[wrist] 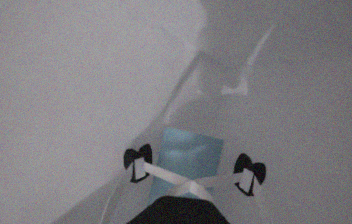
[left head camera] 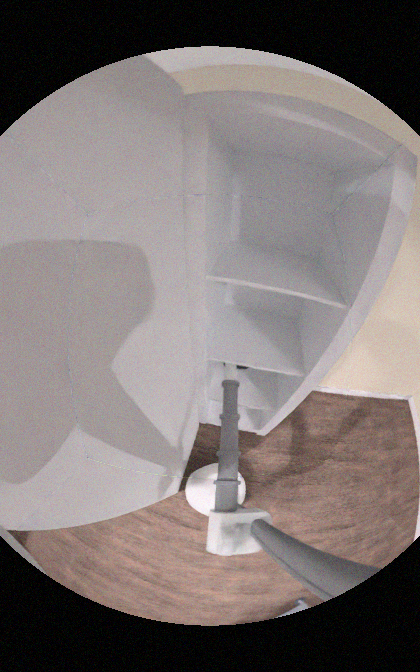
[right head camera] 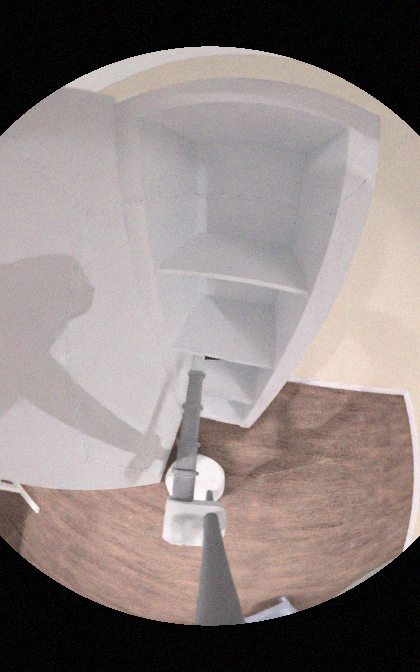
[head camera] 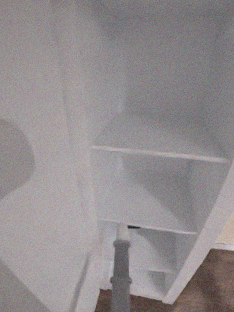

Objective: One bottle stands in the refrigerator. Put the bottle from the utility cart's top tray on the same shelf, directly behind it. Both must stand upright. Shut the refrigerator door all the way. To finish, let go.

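Note:
The refrigerator door stands wide open on the left. In the wrist view, my gripper is open, its two fingers well apart on either side of a blue bottle. The bottle seems to lie on its side; its near end is hidden behind the finger straps and gripper body. I cannot tell whether a finger touches it. A second bottle does not show. In the head views, the gripper is inside the refrigerator, mostly hidden beneath a shelf.
The grey arm reaches in beneath that shelf, near the left wall. Another shelf lies above. The refrigerator's right side wall borders the opening. The white robot base stands before it.

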